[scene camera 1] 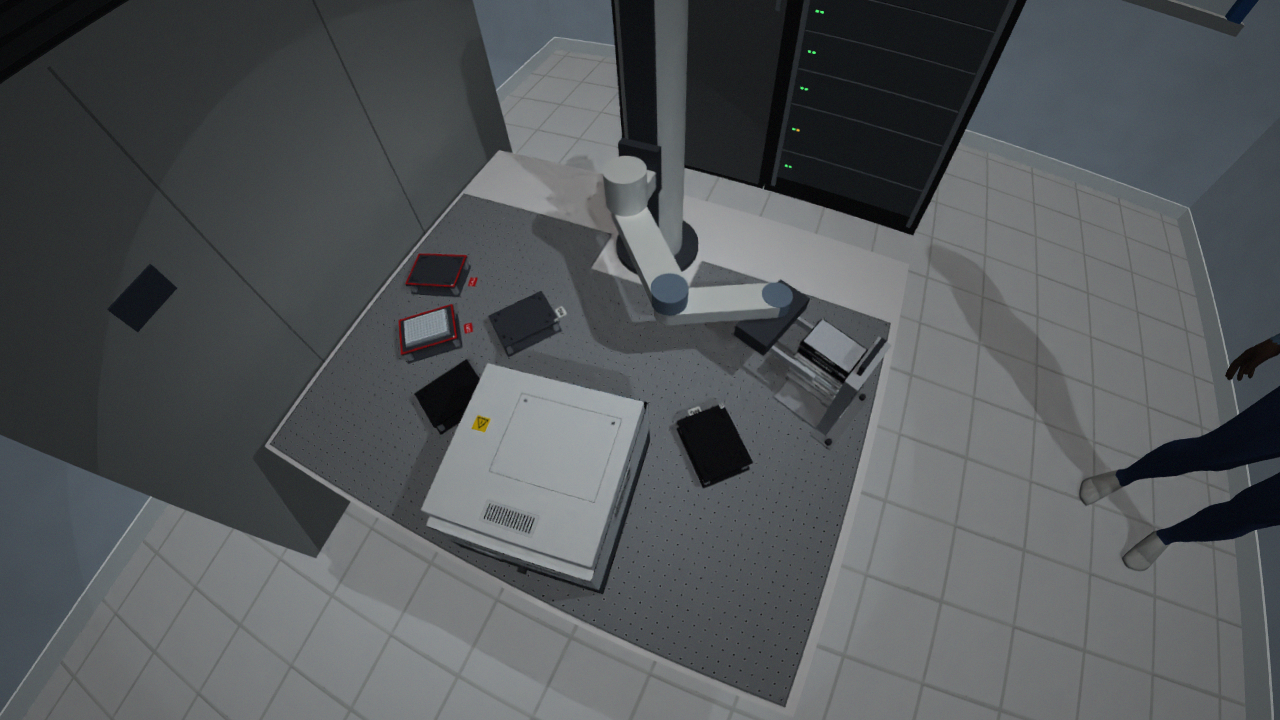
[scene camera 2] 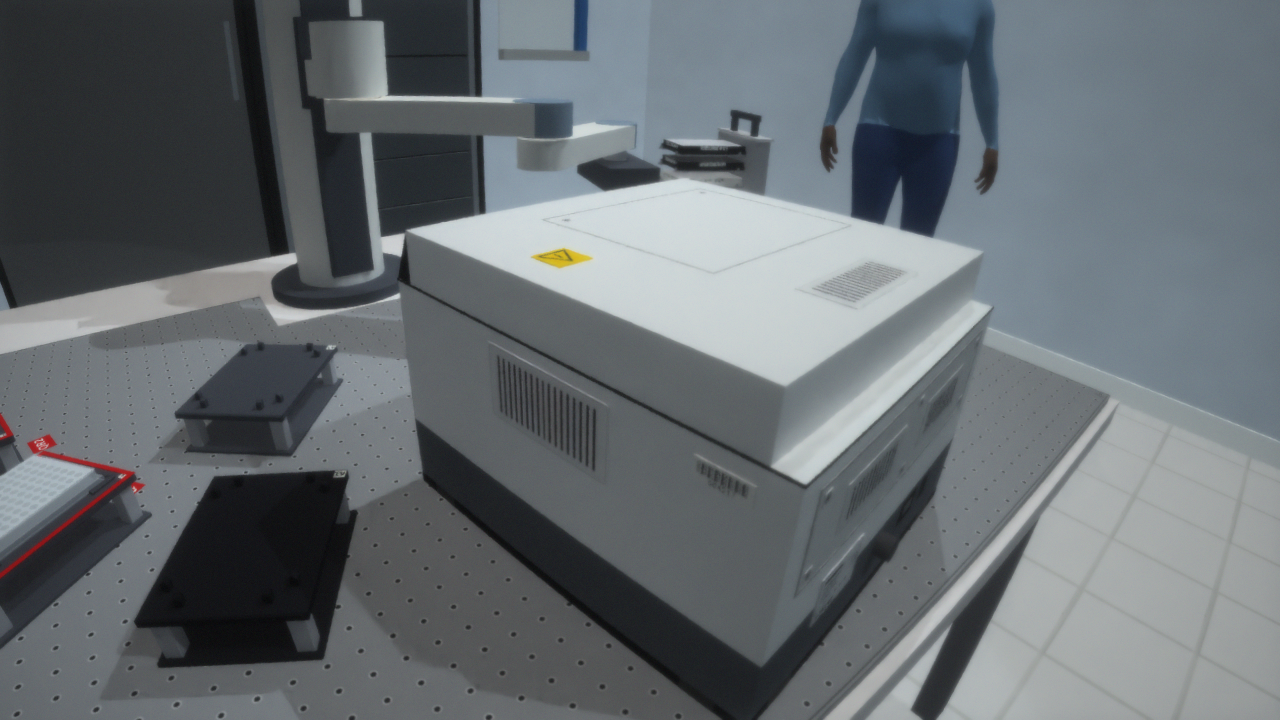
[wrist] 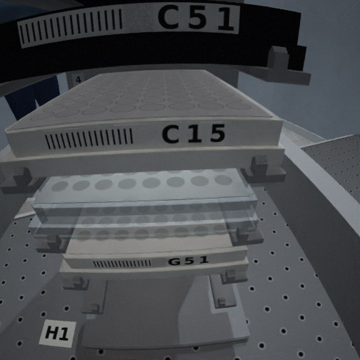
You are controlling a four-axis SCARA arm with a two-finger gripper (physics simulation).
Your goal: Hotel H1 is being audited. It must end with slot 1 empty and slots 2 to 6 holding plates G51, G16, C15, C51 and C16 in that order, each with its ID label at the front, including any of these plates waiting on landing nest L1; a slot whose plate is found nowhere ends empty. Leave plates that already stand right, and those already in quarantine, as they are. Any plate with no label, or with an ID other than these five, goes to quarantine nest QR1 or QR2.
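Frame: origin at the arm's base, x ahead, y left, z up, level; centimetres.
Where they show: arm's base at its link origin: (scene camera 2: 344, 283).
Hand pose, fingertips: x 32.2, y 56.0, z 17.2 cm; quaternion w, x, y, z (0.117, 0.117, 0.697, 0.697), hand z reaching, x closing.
Things, the pixels of their top centre, and the offset from my fingertips.
- white plate at its top centre: (scene camera 2: 3, 502) (scene camera 1: 425, 325) dx +23.3, dy -101.5, dz -9.5 cm
- grey nest at its top centre: (scene camera 2: 259, 368) (scene camera 1: 522, 315) dx +10.0, dy -77.5, dz -9.9 cm
- large white instrument at its top centre: (scene camera 2: 712, 235) (scene camera 1: 533, 455) dx +48.0, dy -47.6, dz +9.5 cm
Hotel H1 (scene camera 1: 850, 394) stands at the bench's right end. In the wrist view, plate C51 (wrist: 150, 40) is above plate C15 (wrist: 145, 137); below come a clear plate (wrist: 145, 207) without a visible label and plate G51 (wrist: 155, 262). Their labels face the camera. The lowest slot, slot 1, is empty. My gripper (wrist: 145, 127) (scene camera 1: 810, 374) reaches into the hotel at the clear plate's level and is shut on it; C15 hides the fingertips. Two red-rimmed nests stand at the left: one (scene camera 1: 437, 269) is bare, the other (scene camera 1: 429, 329) (scene camera 2: 67, 537) holds a white plate (scene camera 1: 427, 326) (scene camera 2: 40, 494).
A grey nest (scene camera 1: 525, 320) (scene camera 2: 259, 380) and a black nest (scene camera 1: 445, 394) (scene camera 2: 246, 546) stand between the red nests and the large white instrument (scene camera 1: 537, 465) (scene camera 2: 626, 376). Another black nest (scene camera 1: 713, 443) stands between instrument and hotel. Their tags are unreadable here. A person stands beyond the bench.
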